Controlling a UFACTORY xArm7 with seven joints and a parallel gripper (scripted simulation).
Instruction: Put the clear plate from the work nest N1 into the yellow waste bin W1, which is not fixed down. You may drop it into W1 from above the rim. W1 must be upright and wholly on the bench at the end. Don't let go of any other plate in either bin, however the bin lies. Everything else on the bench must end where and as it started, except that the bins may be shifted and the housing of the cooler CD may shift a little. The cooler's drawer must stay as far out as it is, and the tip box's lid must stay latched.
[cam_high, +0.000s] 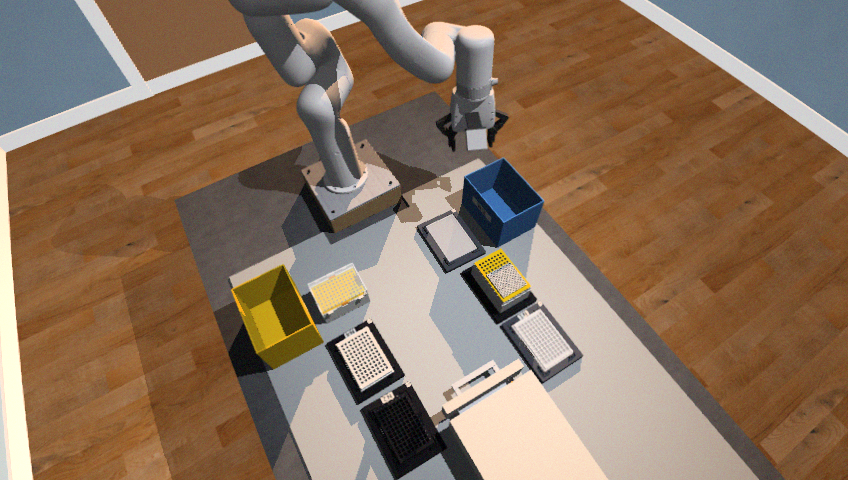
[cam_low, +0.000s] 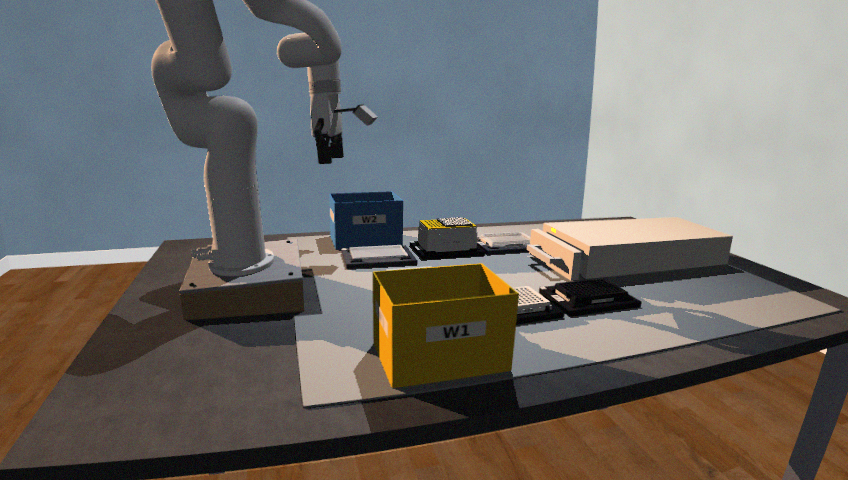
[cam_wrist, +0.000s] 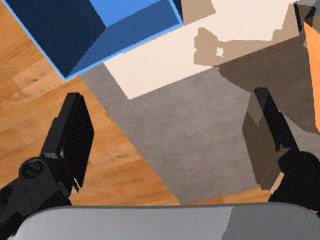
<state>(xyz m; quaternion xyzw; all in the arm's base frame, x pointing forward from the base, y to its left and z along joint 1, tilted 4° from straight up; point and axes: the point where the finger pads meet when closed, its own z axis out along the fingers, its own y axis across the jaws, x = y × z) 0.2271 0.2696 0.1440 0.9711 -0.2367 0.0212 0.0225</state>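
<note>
Now: the clear plate 440 mm ahead of my hand, 210 mm below it and 100 mm to the right of it. From my hand the other things lie so: blue bin W2 (190 mm below, 90 mm ahead, 50 mm to the left); white plate (470 mm to the right, 250 mm ahead, 210 mm below); yellow tip rack (260 mm ahead, 180 mm below, 100 mm to the right).
</note>
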